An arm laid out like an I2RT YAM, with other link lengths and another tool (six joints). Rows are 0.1 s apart.
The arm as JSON. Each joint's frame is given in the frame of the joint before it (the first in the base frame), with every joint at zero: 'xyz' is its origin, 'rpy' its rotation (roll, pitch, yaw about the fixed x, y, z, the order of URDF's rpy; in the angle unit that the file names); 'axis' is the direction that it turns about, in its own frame. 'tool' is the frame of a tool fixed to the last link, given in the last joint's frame.
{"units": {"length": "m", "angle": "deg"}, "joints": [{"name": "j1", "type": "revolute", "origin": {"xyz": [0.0, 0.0, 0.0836], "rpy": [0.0, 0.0, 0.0]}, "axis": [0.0, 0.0, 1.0]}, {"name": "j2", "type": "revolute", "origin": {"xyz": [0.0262, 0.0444, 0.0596], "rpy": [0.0, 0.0, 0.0]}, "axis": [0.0, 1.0, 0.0]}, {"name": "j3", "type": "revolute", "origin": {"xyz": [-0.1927, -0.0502, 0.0], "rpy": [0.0, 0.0, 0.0]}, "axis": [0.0, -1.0, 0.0]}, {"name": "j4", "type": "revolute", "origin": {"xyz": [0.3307, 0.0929, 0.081], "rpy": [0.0, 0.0, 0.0]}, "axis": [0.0, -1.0, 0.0]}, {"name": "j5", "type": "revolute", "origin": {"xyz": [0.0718, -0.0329, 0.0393], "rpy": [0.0, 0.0, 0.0]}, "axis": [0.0, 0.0, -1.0]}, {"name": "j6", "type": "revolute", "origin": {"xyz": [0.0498, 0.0, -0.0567], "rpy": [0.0, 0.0, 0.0]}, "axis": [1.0, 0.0, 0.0]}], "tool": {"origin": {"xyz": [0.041, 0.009, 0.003], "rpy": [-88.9, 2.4, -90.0]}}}
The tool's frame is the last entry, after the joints.
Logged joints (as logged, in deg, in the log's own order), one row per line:
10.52 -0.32 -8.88 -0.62 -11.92 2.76
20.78 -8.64 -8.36 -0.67 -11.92 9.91
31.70 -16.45 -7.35 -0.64 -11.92 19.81
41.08 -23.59 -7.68 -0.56 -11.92 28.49
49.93 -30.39 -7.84 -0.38 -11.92 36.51
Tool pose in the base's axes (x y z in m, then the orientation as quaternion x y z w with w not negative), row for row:
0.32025 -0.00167 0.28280 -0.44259 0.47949 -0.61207 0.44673
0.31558 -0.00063 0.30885 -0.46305 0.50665 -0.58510 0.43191
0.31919 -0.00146 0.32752 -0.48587 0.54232 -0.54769 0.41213
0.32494 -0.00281 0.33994 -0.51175 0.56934 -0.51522 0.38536
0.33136 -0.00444 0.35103 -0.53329 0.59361 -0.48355 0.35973
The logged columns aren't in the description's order. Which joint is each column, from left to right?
Columns, left to right: j3, j4, j6, j5, j1, j2.
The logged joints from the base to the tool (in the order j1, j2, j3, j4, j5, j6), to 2 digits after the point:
-11.92 2.76 10.52 -0.32 -0.62 -8.88
-11.92 9.91 20.78 -8.64 -0.67 -8.36
-11.92 19.81 31.70 -16.45 -0.64 -7.35
-11.92 28.49 41.08 -23.59 -0.56 -7.68
-11.92 36.51 49.93 -30.39 -0.38 -7.84

